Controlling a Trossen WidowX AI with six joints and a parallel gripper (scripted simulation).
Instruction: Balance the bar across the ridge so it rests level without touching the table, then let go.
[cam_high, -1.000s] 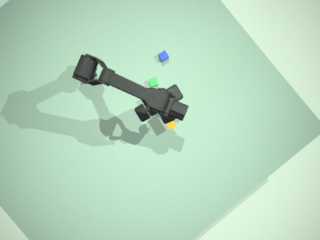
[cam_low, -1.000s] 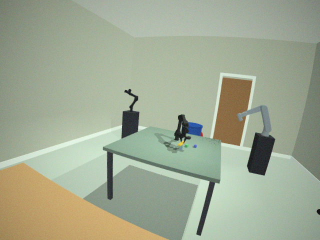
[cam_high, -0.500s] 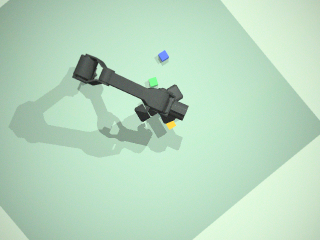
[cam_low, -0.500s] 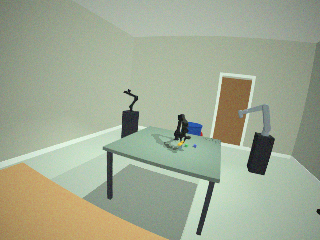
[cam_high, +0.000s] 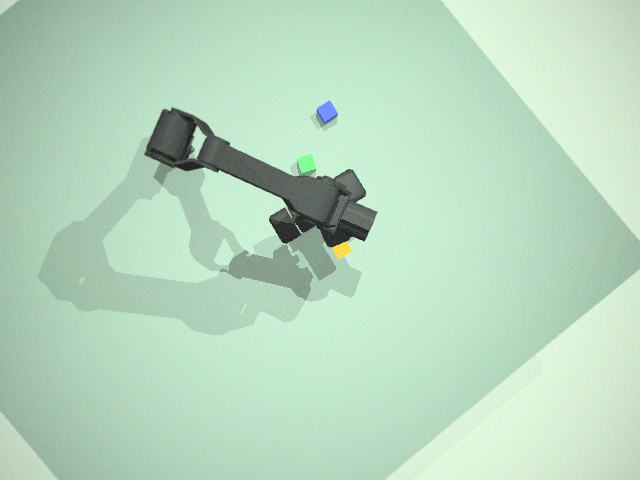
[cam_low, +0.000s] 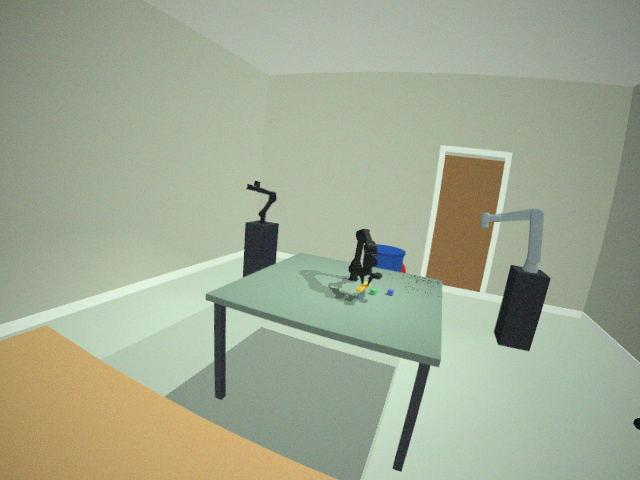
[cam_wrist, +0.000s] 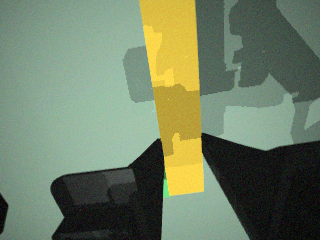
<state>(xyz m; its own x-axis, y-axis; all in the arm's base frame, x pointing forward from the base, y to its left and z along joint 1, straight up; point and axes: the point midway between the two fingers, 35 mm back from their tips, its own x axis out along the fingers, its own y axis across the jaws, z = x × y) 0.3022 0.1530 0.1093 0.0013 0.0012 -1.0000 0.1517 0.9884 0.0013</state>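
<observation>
Right now the yellow bar is 3 cm ahead of my gripper tip. The rest, counted from my gripper tip: green cube (9 cm behind, 6 cm below, 4 cm to the left); then blue cube (15 cm to the left, 15 cm behind, 6 cm below).
</observation>
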